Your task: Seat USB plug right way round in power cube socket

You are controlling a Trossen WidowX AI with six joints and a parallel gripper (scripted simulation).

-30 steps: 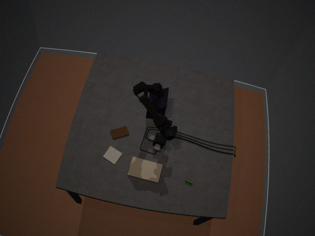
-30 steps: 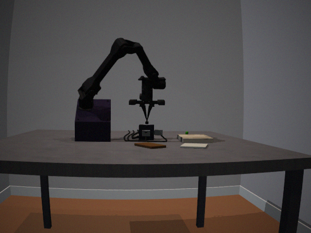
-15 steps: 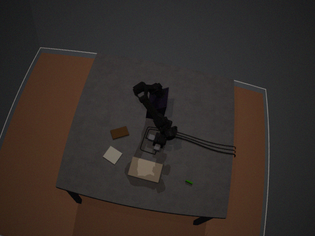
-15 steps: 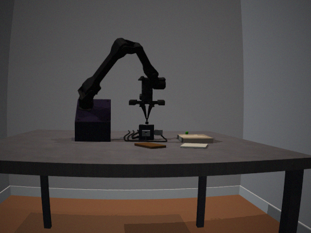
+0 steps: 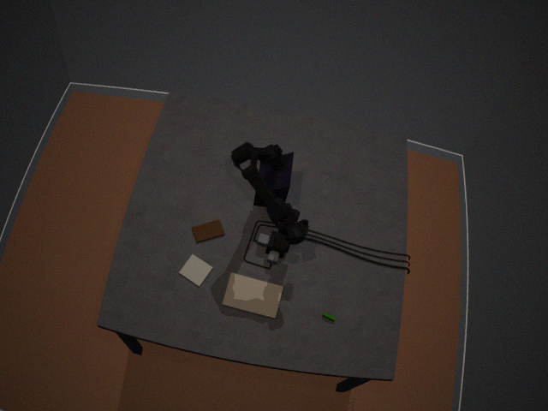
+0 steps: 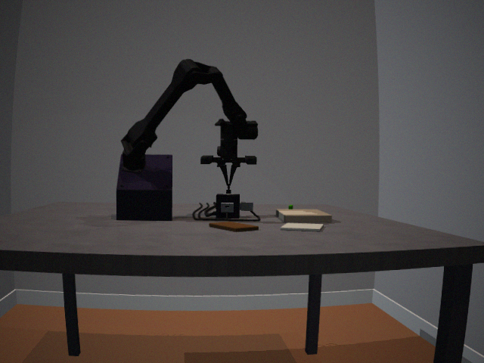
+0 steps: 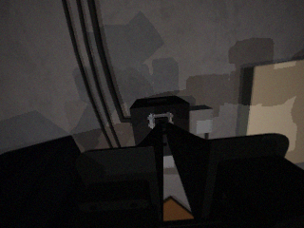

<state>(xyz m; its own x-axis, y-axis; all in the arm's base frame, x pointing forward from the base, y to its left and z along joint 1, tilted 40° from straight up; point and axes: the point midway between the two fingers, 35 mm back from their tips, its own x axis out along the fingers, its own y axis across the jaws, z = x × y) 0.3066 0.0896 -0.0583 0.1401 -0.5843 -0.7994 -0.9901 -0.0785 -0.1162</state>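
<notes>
My gripper tip is 20 mm above the dark USB plug. The rest, counted from my gripper tip: large beige slab: 250 mm ahead, 60 mm to the right, 90 mm below; brown pad: 20 mm ahead, 320 mm to the right, 100 mm below; light-rimmed socket: 40 mm below.
</notes>
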